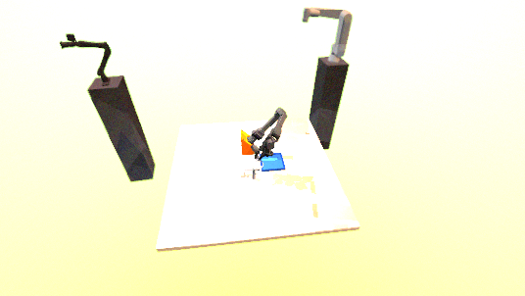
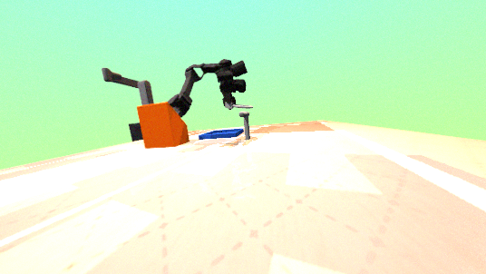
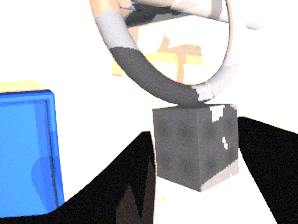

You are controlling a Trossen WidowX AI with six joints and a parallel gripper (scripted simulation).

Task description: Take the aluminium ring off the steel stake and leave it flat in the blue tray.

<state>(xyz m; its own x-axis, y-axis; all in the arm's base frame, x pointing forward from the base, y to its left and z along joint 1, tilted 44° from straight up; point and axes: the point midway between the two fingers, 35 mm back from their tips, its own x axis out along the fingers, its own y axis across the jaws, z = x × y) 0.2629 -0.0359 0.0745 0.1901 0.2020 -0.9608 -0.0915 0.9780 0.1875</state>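
Now: the aluminium ring 50 mm ahead of my gripper tip. Also, from my gripper tip: blue tray: 140 mm to the left, 130 mm below, 80 mm behind.
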